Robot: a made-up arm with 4 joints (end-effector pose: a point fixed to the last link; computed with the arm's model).
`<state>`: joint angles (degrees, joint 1 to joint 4).
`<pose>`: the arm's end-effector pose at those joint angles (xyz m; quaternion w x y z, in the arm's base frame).
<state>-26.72 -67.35 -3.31 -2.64</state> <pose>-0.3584 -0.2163 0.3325 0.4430 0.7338 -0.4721 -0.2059</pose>
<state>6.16 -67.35 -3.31 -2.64</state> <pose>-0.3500 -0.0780 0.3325 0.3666 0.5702 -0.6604 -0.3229</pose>
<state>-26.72 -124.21 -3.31 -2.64</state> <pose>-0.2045 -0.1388 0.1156 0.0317 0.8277 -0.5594 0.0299</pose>
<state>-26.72 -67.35 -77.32 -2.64</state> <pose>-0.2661 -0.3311 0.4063 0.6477 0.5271 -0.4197 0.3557</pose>
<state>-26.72 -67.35 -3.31 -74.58</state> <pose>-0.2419 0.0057 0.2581 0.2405 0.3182 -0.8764 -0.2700</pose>
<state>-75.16 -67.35 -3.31 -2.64</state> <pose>-0.2369 -0.3763 0.3325 0.4885 0.8629 -0.1295 -0.0061</pose>
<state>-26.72 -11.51 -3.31 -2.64</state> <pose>-0.2836 -0.1787 0.5917 0.7434 0.4690 -0.2752 -0.3895</pose>
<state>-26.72 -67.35 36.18 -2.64</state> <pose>-0.3804 -0.1357 0.3721 0.2520 0.7238 -0.4203 -0.4858</pose>
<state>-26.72 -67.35 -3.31 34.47</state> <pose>-0.2932 -0.3403 0.3535 0.4839 0.8451 -0.1797 -0.1392</pose>
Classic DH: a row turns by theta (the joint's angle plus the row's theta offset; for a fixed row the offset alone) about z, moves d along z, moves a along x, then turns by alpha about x. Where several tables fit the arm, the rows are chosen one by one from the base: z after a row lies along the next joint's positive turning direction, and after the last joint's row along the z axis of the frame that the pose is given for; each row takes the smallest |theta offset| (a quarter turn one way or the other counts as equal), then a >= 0, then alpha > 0; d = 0 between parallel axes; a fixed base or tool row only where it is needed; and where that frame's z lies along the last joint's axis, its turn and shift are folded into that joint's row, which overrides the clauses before.
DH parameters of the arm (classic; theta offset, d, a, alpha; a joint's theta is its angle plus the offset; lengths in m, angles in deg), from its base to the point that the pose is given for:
base (fixed): 53.4 0 -0.2009 180
joint 1: 53.4 -0.3831 0.0486 90
joint 2: 0 0.0392 -0.0215 -90
joint 3: 84.69 -0.0539 0.0405 98.31
joint 4: -0.59 0.1177 -0.0677 136.04
tool (fixed): -2.46 0.3055 0 0

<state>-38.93 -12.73 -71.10 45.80</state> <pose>0.0198 -0.2034 0.6311 0.8413 0.3742 0.3772 0.1002</pose>
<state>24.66 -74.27 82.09 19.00</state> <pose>-0.2593 0.0778 0.3629 0.3496 -0.6067 0.4993 0.5103</pose>
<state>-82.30 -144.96 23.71 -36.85</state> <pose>-0.3260 -0.1056 0.1963 0.1371 -0.9182 0.1224 0.3508</pose>
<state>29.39 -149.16 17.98 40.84</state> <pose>-0.0805 -0.2464 0.0842 0.0749 0.7058 -0.6361 0.3025</pose>
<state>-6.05 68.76 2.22 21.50</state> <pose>0.1162 -0.1572 0.6184 0.6191 -0.0109 0.1834 -0.7635</pose>
